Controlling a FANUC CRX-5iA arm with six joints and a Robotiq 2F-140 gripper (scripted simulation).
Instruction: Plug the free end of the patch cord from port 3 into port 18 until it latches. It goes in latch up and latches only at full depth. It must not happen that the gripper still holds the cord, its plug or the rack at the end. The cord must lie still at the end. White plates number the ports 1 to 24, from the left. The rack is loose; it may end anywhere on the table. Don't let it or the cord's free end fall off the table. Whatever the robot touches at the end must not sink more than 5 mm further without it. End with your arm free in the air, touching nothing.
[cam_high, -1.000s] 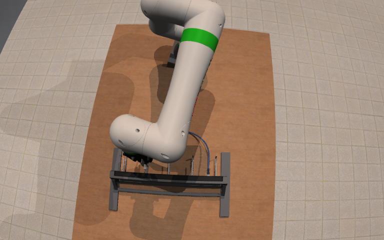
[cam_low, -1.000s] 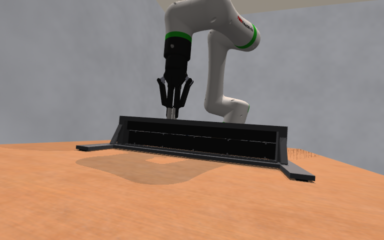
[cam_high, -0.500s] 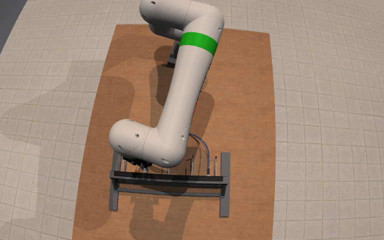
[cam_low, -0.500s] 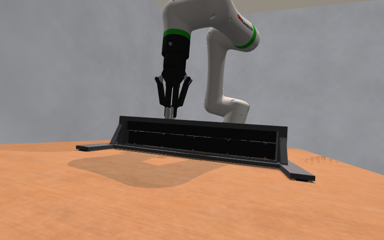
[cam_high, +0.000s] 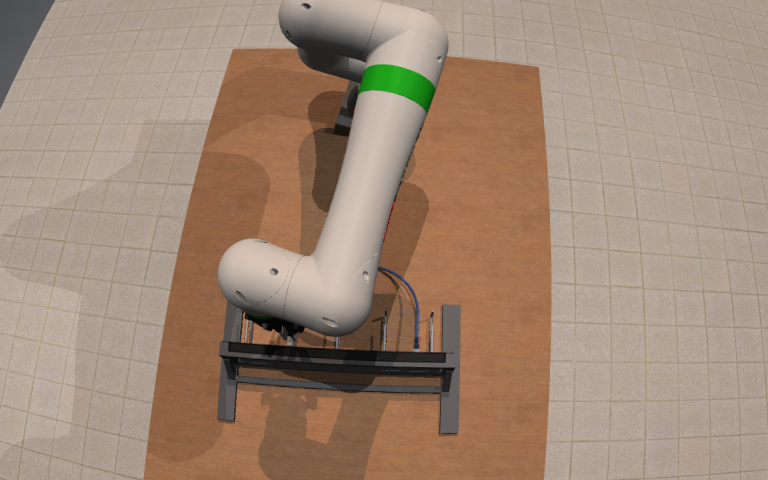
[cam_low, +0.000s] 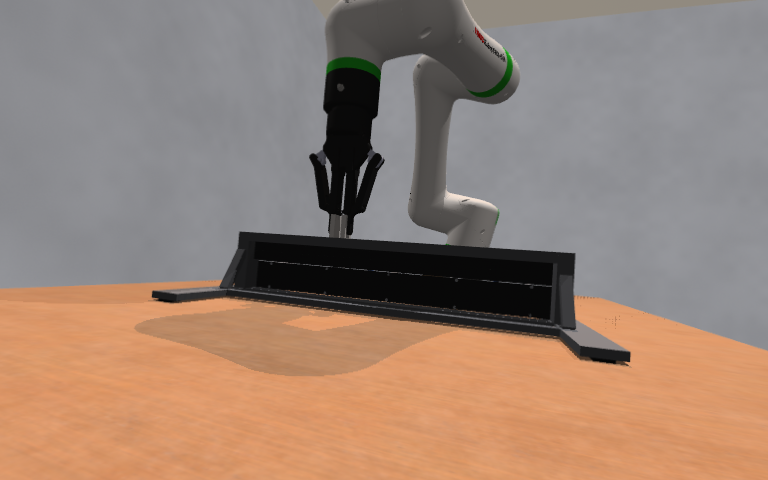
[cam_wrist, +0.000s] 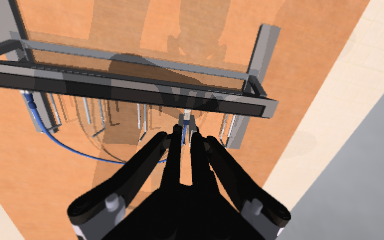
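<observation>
Right now my hand is 3 cm above the grey cord plug and 1 cm short of it.
</observation>
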